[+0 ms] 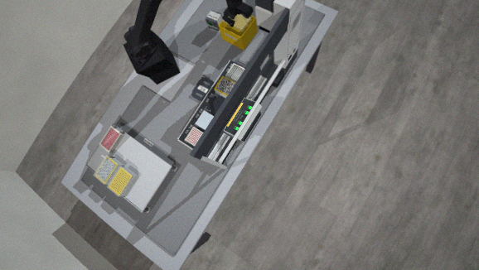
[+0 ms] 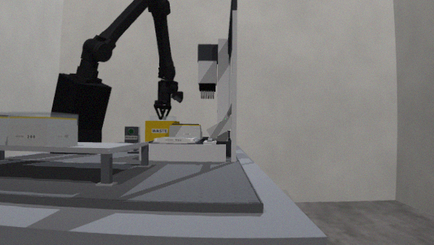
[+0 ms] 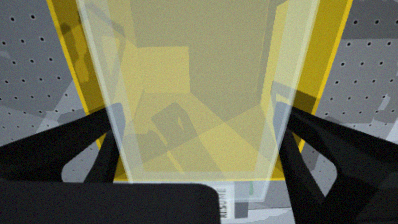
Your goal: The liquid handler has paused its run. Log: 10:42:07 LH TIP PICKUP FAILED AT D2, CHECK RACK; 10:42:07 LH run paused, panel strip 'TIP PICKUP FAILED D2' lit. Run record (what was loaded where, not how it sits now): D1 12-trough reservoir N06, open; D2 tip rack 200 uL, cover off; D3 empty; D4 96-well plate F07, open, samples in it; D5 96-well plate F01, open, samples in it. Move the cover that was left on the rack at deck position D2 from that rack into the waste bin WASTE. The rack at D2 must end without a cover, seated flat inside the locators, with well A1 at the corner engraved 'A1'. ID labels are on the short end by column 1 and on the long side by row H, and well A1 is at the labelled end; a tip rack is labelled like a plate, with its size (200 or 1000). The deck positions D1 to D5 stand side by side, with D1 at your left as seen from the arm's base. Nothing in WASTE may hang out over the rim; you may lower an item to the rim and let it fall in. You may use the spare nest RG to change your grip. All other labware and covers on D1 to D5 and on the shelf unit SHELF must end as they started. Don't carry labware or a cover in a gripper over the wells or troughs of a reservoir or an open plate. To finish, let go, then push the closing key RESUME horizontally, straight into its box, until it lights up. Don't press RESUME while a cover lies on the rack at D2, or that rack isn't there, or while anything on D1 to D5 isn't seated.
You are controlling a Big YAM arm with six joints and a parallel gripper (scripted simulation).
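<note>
My gripper is now right at the clear cover. Also, from my hand: pipetting head 24 cm ahead, 24 cm above, 1 cm to the left; then resume box 15 cm behind, 8 cm below, 6 cm to the right; then yellow waste bin 11 cm below.
</note>
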